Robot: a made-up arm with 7 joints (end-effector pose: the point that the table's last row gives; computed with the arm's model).
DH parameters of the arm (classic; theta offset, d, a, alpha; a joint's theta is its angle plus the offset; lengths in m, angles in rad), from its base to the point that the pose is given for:
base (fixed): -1.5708 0.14 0 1.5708
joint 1: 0 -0.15 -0.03 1.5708
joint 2: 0 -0.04 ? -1.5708
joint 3: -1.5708 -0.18 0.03 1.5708
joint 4: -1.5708 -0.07 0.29 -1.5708
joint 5: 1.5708 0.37 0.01 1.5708
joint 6: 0 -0.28 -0.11 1.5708
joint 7: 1.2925 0 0.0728 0
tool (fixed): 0.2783 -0.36 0 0
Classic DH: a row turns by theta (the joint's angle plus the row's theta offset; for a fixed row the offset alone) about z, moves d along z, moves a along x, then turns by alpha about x.
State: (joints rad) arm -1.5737 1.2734 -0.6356 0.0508 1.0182 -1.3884 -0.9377
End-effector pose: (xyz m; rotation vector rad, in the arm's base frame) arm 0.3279 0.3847 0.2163 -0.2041 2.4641 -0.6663
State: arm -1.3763 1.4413 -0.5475 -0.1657 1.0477 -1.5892 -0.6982
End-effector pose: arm 0.2815 0.3623 0.0145 -0.2888 2.5463 -0.8422
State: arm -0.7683 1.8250 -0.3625 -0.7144 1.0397 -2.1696 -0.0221
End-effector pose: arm 0.0491 0.0395 -0.1816 -0.0992 2.6560 -1.4371
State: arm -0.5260 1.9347 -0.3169 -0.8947 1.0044 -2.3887 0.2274
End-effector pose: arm -0.0168 -0.0582 -0.1191 0.1210 2.5924 -1.6860
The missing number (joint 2, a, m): 0.08
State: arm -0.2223 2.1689 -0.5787 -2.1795 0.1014 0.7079 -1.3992
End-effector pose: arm -0.3057 -0.5584 0.4715 0.1419 2.7486 1.3652
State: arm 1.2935 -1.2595 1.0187 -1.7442 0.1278 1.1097 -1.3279
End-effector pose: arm 0.1961 0.0470 -0.5838 -0.1493 0.7539 1.1284
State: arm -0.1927 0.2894 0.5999 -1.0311 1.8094 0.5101 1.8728
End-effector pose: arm 1.1889 -0.1414 0.2831 -0.6798 -1.3660 0.0873
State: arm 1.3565 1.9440 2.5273 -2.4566 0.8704 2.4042 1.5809
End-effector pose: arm -0.0335 -0.1164 0.0280 0.2495 -0.0310 1.7003
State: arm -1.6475 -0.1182 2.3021 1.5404 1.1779 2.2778 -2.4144
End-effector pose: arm 0.3329 -0.0103 -0.4033 -1.1074 -0.1412 2.1965
